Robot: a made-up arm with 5 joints. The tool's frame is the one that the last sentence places.
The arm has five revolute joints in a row. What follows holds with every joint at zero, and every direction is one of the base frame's.
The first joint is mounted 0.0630 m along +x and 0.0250 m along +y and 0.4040 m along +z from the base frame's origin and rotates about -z.
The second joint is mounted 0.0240 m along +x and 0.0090 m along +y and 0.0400 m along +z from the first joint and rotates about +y.
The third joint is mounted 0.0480 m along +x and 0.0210 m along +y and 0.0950 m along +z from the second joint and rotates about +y.
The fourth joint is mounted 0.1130 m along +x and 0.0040 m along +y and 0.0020 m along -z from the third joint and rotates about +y.
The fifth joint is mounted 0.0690 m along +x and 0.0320 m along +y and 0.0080 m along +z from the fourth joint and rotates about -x.
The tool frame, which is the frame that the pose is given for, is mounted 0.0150 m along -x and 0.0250 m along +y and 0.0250 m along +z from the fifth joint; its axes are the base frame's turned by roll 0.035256, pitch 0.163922 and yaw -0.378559 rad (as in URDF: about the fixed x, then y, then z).
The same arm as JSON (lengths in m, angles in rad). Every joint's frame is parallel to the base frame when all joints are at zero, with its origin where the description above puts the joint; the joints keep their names.
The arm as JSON. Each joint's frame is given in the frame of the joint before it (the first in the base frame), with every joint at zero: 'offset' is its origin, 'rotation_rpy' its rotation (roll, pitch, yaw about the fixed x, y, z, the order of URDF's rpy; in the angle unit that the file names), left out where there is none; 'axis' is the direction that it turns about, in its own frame. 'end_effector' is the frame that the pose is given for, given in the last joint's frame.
{"length_unit": "m", "angle_unit": "rad", "chain": [
  {"id": "joint 1", "offset": [0.063, 0.025, 0.404], "axis": [0.0, 0.0, -1.0]},
  {"id": "joint 2", "offset": [0.024, 0.009, 0.04], "axis": [0.0, 1.0, 0.0]},
  {"id": "joint 3", "offset": [0.048, 0.021, 0.095], "axis": [0.0, 1.0, 0.0]},
  {"id": "joint 4", "offset": [0.113, 0.004, -0.002], "axis": [0.0, 1.0, 0.0]},
  {"id": "joint 5", "offset": [0.069, 0.032, 0.008], "axis": [-1.0, 0.0, 0.0]}
], "end_effector": {"offset": [-0.015, 0.025, 0.025], "rotation_rpy": [0.0353, 0.1639, -0.3786]}}

